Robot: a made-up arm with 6 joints.
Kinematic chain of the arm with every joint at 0, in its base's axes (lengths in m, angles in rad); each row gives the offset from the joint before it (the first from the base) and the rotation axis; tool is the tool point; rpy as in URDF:
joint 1: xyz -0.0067 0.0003 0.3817 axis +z
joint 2: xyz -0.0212 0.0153 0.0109 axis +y
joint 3: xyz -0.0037 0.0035 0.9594 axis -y
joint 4: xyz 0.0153 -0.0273 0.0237 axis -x
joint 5: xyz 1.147 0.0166 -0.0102 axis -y
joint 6: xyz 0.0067 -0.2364 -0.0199 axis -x
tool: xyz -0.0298 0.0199 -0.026 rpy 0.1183 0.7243 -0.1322
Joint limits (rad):
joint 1: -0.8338..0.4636
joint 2: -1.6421..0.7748
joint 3: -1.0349..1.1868
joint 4: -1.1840..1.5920
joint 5: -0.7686..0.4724
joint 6: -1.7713..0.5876
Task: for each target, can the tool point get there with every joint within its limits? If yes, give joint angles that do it. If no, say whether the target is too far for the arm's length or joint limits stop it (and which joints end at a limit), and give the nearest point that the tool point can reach.
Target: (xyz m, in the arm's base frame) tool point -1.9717 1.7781 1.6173
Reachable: no: too far | nearest point -1.4625 1.3174 1.2974 | short by 0.758 m
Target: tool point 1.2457 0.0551 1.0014
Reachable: yes | joints 0.1519 0.1747 -0.2665 0.9698 0.3249 -1.3488
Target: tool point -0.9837 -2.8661 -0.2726
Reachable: no: too far | nearest point -1.7883 -1.1334 0.5651 | short by 2.086 m
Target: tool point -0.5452 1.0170 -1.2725
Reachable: no: joint limits stop it (at a limit: joint 1, joint 2, joint 4, joint 5) | nearest point 0.2931 0.1197 -0.0562 | short by 1.728 m
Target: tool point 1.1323 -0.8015 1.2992
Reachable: yes | joints -0.4989 0.2792 0.3593 -0.4670 -0.0018 -0.2628
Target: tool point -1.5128 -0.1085 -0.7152
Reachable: no: joint limits stop it (at a limit: joint 2, joint 3, joint 4, joint 5, joint 6) | nearest point -2.1092 -0.1516 0.4315 | short by 1.293 m
